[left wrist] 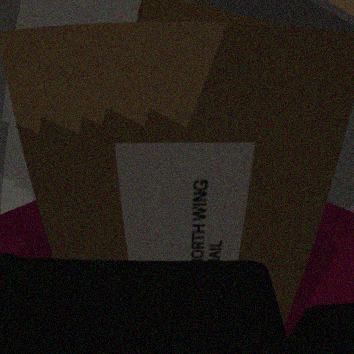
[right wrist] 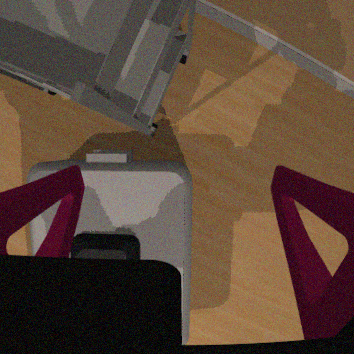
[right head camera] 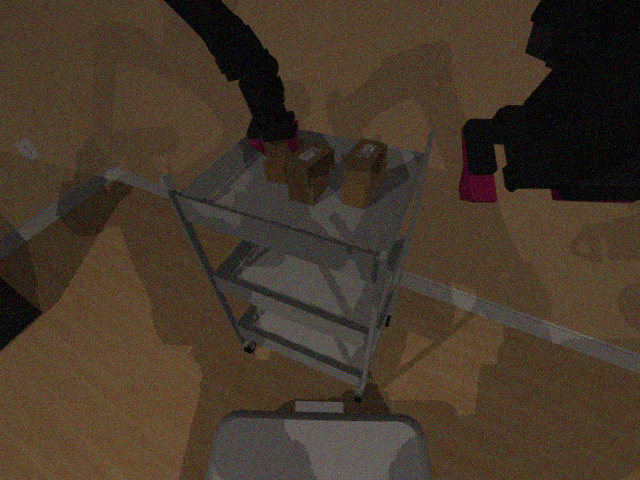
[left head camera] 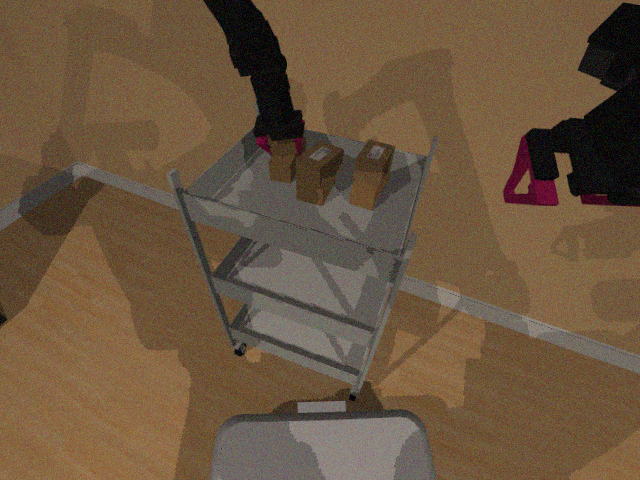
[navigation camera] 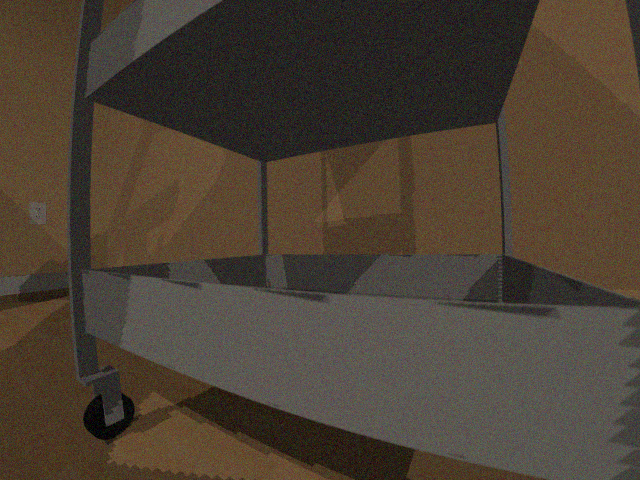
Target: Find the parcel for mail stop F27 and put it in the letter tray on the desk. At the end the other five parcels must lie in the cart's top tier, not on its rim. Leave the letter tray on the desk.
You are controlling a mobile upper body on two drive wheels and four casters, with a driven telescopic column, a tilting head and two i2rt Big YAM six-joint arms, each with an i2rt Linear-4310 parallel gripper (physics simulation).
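Frame: origin at the left arm's base, x ahead, y left, z up, level; metres.
Where they show: left gripper, fingertip midpoint: [right head camera: 284, 157] [left head camera: 287, 156]; right gripper, fingertip midpoint: [right wrist: 177, 175] [right head camera: 507, 193] [left head camera: 544, 197].
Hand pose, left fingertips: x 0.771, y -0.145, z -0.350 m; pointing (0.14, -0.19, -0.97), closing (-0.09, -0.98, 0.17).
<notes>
Each offset is from my left fingertips to the centre of the thing. "pt": to the spot under its first point.
My left gripper [left head camera: 282, 146] [right head camera: 275, 145] [left wrist: 180, 230] is shut on the F27 parcel @(0.007 m ahead, 0.001 m right, 0.009 m down) [left head camera: 282, 169] [right head camera: 276, 171] [left wrist: 295, 175], a brown box at the back left of the cart's top tier @(pt 0.272 m back, 0.012 m right, 0.013 m up) [left head camera: 289, 232] [right head camera: 279, 235]. Its white label shows part of "NORTH WING"; its stop code is hidden. Whether it touches the tier floor I cannot tell. A second parcel @(0.094 m back, 0.072 m right, 0.040 m up) [left head camera: 310, 180] [right head camera: 305, 180] stands close right of it, a third parcel @(0.089 m back, 0.191 m right, 0.009 m down) [left head camera: 368, 186] [right head camera: 359, 186] farther right; their labels are unreadable. My right gripper [left head camera: 568, 200] [right head camera: 522, 195] [right wrist: 177, 175] is open and empty, right of the cart. The desk and letter tray do not show.
The cart's lower tier @(pt 0.297 m back, 0.069 m right, 0.520 m down) [navigation camera: 310, 335] and corner post [navigation camera: 80, 206] stand close before the navigation camera. The robot's grey base [left head camera: 253, 449] [right head camera: 248, 449] [right wrist: 165, 200] is near the cart's front caster. A pale skirting board @(pt 0.024 m back, 0.676 m right, 0.645 m down) [left head camera: 465, 304] [right head camera: 480, 304] runs behind the cart.
</notes>
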